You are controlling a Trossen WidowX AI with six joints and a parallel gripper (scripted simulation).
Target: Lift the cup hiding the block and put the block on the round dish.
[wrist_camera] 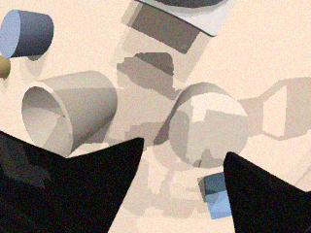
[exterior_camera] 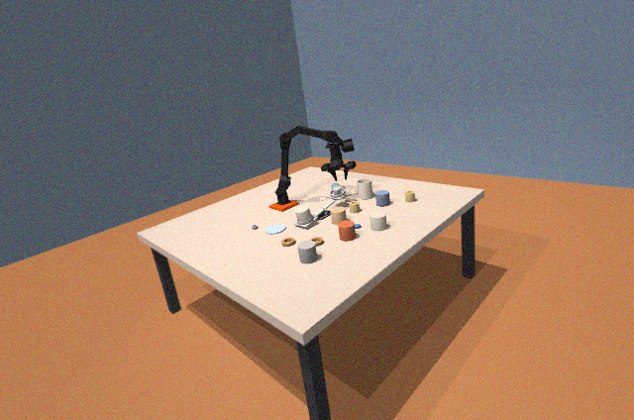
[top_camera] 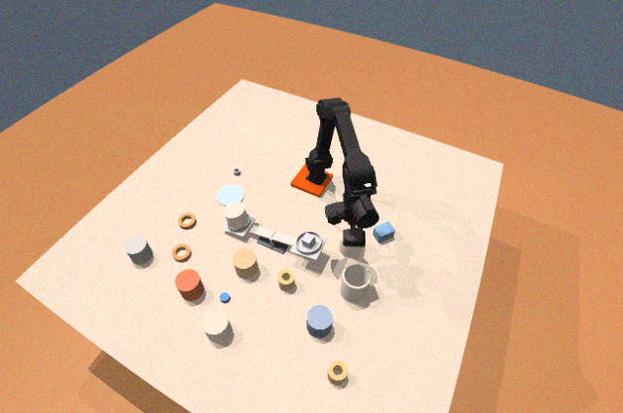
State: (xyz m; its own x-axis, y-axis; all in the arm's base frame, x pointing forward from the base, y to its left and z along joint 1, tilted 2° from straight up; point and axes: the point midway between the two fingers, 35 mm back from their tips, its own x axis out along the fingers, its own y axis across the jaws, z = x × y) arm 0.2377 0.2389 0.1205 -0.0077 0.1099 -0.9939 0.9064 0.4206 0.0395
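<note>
Right now the grey block is 7 cm ahead of my gripper tip, 11 cm to the right of it and 1 cm below it. Also, from my gripper tip: balance 8 cm ahead, 23 cm to the right, 6 cm below; pale grey cup 2 cm behind, 1 cm to the left, 6 cm below; blue block 12 cm behind, 7 cm to the left, 8 cm below.
</note>
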